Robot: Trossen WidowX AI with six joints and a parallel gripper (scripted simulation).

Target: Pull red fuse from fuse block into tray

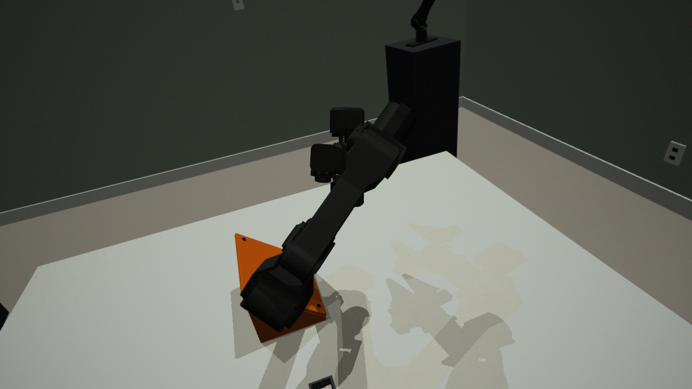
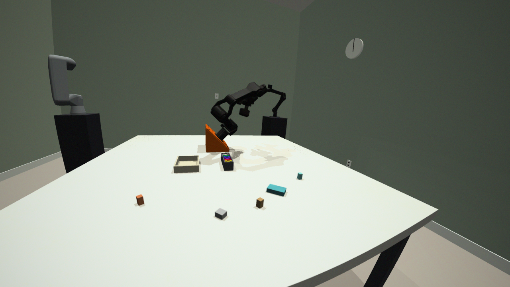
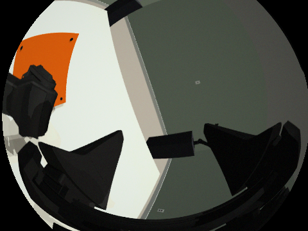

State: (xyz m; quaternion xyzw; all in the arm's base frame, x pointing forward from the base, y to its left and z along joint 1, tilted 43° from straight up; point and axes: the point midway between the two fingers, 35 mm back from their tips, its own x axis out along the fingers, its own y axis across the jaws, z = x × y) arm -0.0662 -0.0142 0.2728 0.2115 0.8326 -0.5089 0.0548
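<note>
Now: the red fuse 390 mm ahead of my gripper tip, 250 mm below it and 200 mm to the right of it. Round my gripper tip: teal cube: 590 mm ahead, 260 mm below, 60 mm to the left; then brown cube: 700 mm ahead, 260 mm below, 190 mm to the right; then beige tray: 370 mm to the right, 340 mm ahead, 270 mm below.
</note>
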